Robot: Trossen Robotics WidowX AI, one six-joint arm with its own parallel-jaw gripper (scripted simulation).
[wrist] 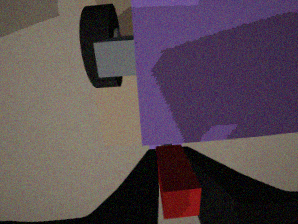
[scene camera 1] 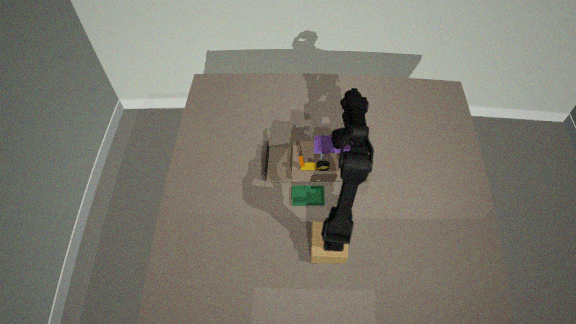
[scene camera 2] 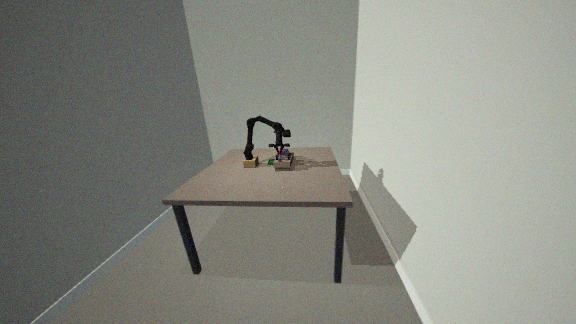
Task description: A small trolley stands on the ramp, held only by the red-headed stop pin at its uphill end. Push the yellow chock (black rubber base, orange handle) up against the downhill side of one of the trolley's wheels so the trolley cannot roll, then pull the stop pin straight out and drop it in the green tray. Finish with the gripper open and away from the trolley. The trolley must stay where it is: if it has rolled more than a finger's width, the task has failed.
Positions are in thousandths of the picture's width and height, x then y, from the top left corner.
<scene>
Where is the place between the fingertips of my gripper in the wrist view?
562,694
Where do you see a red-headed stop pin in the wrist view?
606,846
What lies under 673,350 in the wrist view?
A purple trolley.
</scene>
